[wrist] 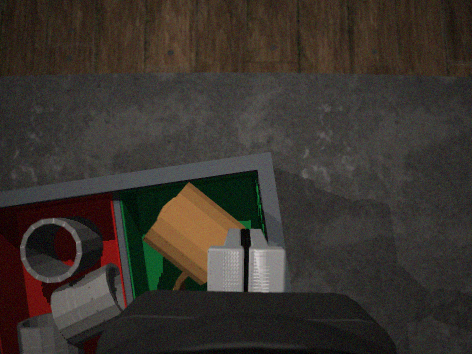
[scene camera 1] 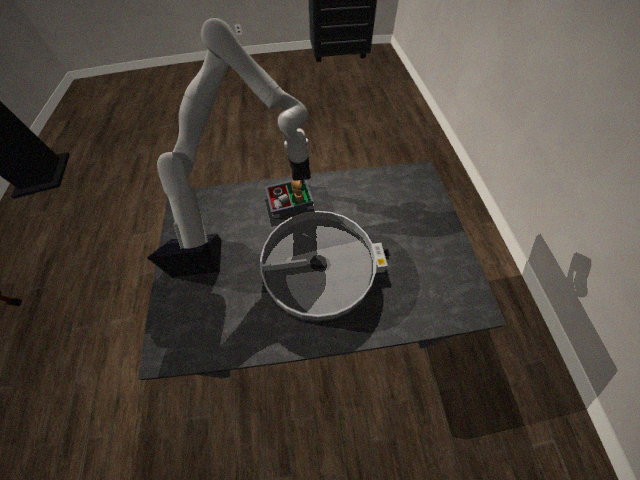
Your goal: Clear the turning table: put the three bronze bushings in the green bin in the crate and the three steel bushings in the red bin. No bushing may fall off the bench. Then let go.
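Observation:
My gripper [scene camera 1: 300, 177] [wrist: 244, 251] is shut with nothing between its fingers, above the right side of the green bin [wrist: 154, 262]. In the wrist view a bronze bushing [wrist: 192, 227] lies tilted in that bin, partly behind the fingers. A sliver of another bronze bushing [wrist: 180, 281] shows below it. In the scene view bronze bushings [scene camera 1: 298, 196] show in the green bin; their exact number is hard to tell. Three steel bushings [wrist: 87, 305] [scene camera 1: 278, 191] are in the red bin [wrist: 37, 287], one upright and two on their sides. No bushing shows on the turning table [scene camera 1: 348, 279].
The grey-rimmed crate [scene camera 1: 293, 210] [wrist: 200, 166] stands near the far edge of the dark bench [scene camera 1: 429, 294], behind the turning table. The turning table has a raised rim and a fixed bar [scene camera 1: 284, 265] reaching in from the left. A white control box [scene camera 1: 379, 253] is at its right.

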